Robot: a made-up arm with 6 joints. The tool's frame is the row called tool.
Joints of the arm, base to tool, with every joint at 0 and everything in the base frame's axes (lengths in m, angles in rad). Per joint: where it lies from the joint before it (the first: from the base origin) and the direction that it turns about. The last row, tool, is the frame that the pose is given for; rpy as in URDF.
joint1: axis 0 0 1 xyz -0.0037 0.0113 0.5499
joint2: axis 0 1 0 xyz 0.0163 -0.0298 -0.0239
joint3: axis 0 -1 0 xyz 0.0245 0.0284 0.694
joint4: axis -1 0 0 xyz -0.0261 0.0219 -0.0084
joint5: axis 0 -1 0 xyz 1.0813 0.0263 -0.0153
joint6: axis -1 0 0 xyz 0.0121 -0.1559 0.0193
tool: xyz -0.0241 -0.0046 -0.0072 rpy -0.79 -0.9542 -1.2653
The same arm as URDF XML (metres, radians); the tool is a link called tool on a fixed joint. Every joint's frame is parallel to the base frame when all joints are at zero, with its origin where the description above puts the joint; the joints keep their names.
<robot name="arm">
<joint name="tool_fixed" type="fixed"><parent link="link6"/><child link="tool"/><origin xyz="-0.0241 -0.0046 -0.0072" rpy="-0.79 -0.9542 -1.2653"/></joint>
<joint name="joint6" type="continuous"><parent link="link5"/><child link="link6"/><origin xyz="0.0121 -0.1559 0.0193" rpy="0 0 0"/><axis xyz="-1 0 0"/></joint>
<joint name="joint5" type="continuous"><parent link="link4"/><child link="link5"/><origin xyz="1.0813 0.0263 -0.0153" rpy="0 0 0"/><axis xyz="0 -1 0"/></joint>
<joint name="joint4" type="continuous"><parent link="link3"/><child link="link4"/><origin xyz="-0.0261 0.0219 -0.0084" rpy="0 0 0"/><axis xyz="-1 0 0"/></joint>
<joint name="joint3" type="continuous"><parent link="link2"/><child link="link3"/><origin xyz="0.0245 0.0284 0.694" rpy="0 0 0"/><axis xyz="0 -1 0"/></joint>
<joint name="joint2" type="continuous"><parent link="link1"/><child link="link2"/><origin xyz="0.0163 -0.0298 -0.0239" rpy="0 0 0"/><axis xyz="0 1 0"/></joint>
<joint name="joint1" type="continuous"><parent link="base"/><child link="link1"/><origin xyz="-0.0037 0.0113 0.5499" rpy="0 0 0"/><axis xyz="0 0 1"/></joint>
<link name="base"/>
<link name="link1"/>
<link name="link2"/>
<link name="link3"/>
<link name="link4"/>
<link name="link5"/>
<link name="link6"/>
<link name="tool"/>
</robot>

